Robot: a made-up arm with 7 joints.
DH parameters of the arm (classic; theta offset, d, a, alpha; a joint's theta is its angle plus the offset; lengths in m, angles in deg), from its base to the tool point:
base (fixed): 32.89 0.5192 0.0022 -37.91
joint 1: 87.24 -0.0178 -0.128 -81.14
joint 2: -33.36 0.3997 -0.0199 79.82
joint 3: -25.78 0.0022 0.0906 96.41
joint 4: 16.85 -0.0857 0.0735 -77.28
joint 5: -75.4 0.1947 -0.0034 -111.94
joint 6: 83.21 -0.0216 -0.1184 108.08
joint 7: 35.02 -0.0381 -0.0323 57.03
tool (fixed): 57.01 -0.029 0 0
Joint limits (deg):
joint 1: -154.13..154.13
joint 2: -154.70..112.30
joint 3: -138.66..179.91
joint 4: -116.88..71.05
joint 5: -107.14..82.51
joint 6: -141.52..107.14
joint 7: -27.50..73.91
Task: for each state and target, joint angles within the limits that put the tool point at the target. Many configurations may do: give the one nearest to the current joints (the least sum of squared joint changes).
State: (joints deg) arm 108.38 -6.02 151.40 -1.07 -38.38 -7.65 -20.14
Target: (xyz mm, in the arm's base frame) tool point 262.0 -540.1 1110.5
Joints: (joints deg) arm 57.70 -16.15 140.56 -30.59 -44.87 -7.46 -21.96
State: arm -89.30 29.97 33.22 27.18 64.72 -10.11 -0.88
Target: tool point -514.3 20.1 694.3
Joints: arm -48.95 42.10 54.70 27.55 70.40 -0.86 3.76
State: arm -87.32 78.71 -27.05 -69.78 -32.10 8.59 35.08
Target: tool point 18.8 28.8 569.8
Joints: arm -84.42 72.32 -49.10 -77.30 -36.69 29.91 34.05
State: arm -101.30 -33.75 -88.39 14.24 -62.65 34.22 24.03
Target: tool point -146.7 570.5 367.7
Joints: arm -122.25 -17.82 -123.65 46.88 -79.49 57.38 28.24
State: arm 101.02 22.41 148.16 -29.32 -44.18 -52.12 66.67
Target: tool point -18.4 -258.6 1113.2
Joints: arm 41.58 43.44 142.54 -12.38 -30.51 -58.96 73.56
